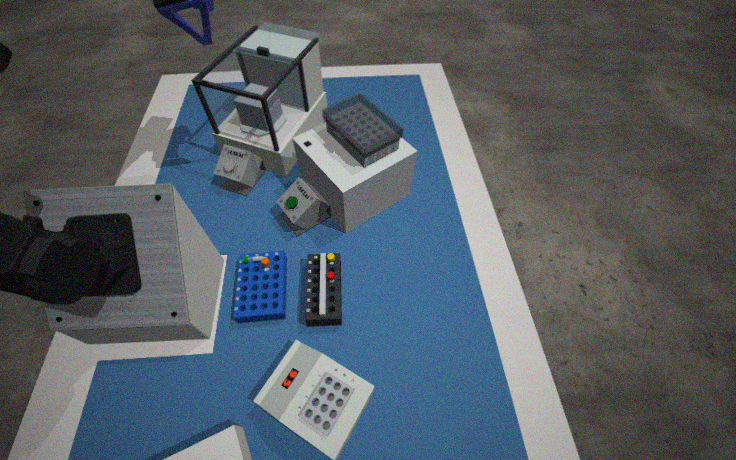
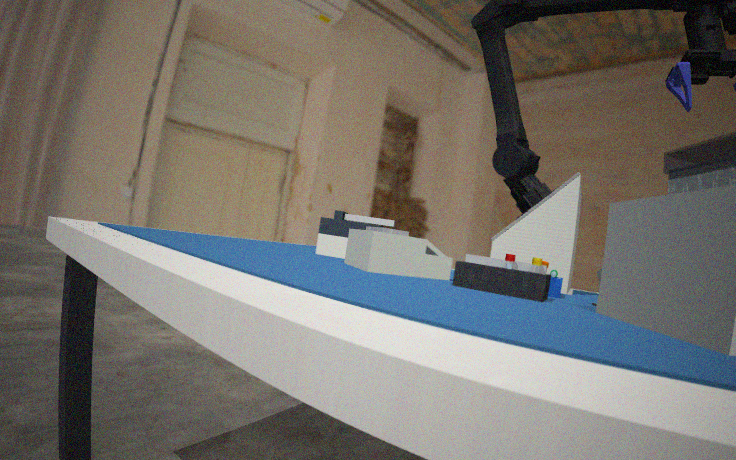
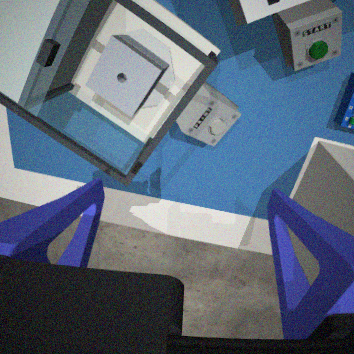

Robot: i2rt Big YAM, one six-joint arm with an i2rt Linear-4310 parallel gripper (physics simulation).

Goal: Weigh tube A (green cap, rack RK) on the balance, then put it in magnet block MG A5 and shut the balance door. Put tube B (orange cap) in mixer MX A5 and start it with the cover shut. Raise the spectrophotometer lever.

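My gripper [image 3: 185,192] is open and empty, high beside the balance [image 1: 255,149] [image 3: 170,120]. The balance's glass panel with a black handle [image 1: 262,51] [image 3: 48,52] is slid back, and a grey block with a hole stands inside. Tube A [image 1: 245,259] lies on its side on top of the blue rack [image 1: 259,311] [image 2: 555,287], with its green cap at the left. Tube B's orange cap [image 1: 264,261] shows upright in the rack. The black magnet block [image 1: 324,320] [image 2: 499,284] holds red- and yellow-capped tubes. The mixer [image 1: 374,192] [image 2: 662,260] has its clear dark cover down.
A green-button box [image 1: 302,203] [image 3: 317,40] stands by the mixer, and a grey control box [image 1: 238,168] [image 3: 207,115] by the balance. A white block heater [image 1: 282,406] [image 2: 401,254] has a red display. The large grey arm base [image 1: 157,260] stands left of the rack.
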